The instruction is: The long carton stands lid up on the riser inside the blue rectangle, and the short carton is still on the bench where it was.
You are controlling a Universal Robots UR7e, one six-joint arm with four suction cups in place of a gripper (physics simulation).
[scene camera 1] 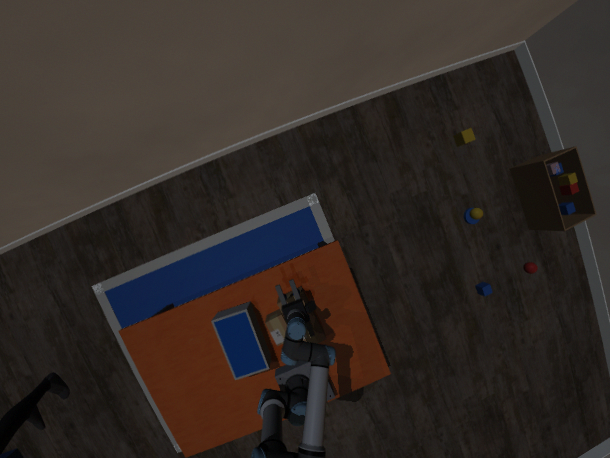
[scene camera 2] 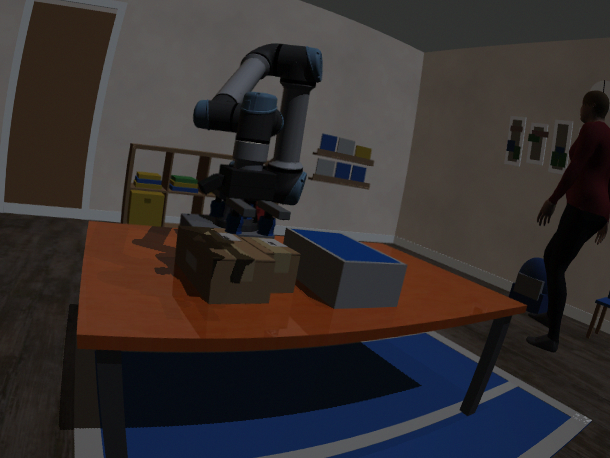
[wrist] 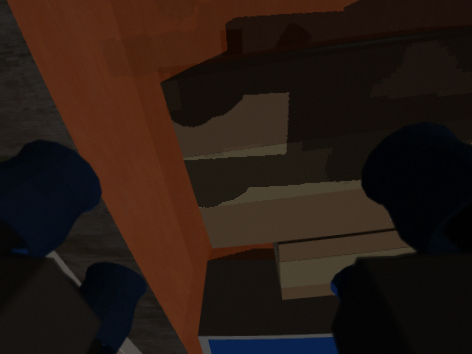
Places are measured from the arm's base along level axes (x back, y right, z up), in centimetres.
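Pixels of known places: hand at its tool point: (scene camera 2: 239,223) (wrist: 231,239); arm's base at its link origin: (scene camera 1: 298,386).
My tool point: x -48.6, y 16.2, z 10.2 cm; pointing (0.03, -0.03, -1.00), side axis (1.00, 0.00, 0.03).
Ahead of a thing's pixels: the offset from my tool point to its top centre. Level surfaces: height alone.
The long carton @(dz -7.0, dx +11.7, dy +0.0 cm) (scene camera 2: 240,290) (wrist: 300,217) lies lengthwise on the orange bench @(dz -17.5 cm) (scene camera 1: 165,370) (scene camera 2: 450,300), largely hidden under the arm in scene camera 1. The short carton @(dz -7.0, dx +11.7, dy -13.1 cm) (scene camera 1: 275,322) (scene camera 2: 285,280) (wrist: 305,275) sits on the bench between the long carton and the grey riser @(dz -5.5, dx +11.2, dy -35.2 cm) (scene camera 1: 259,335) (scene camera 2: 370,287) (wrist: 245,300). The blue rectangle @(dz -5.5, dx +11.2, dy -35.2 cm) (scene camera 1: 241,345) (scene camera 2: 345,245) (wrist: 270,346) is the riser's top, with a pale border, and carries no carton. My gripper (scene camera 1: 290,294) (scene camera 2: 251,225) is open, its blue suction cups low over the long carton's top; whether they touch is unclear. Nothing hangs from it.
The arm's base plate (scene camera 1: 292,372) stands at the bench's rear edge, behind the cartons. A person (scene camera 2: 570,220) stands on the floor to the right in scene camera 2. A box of toys (scene camera 1: 537,197) stands by the wall, away from the bench.
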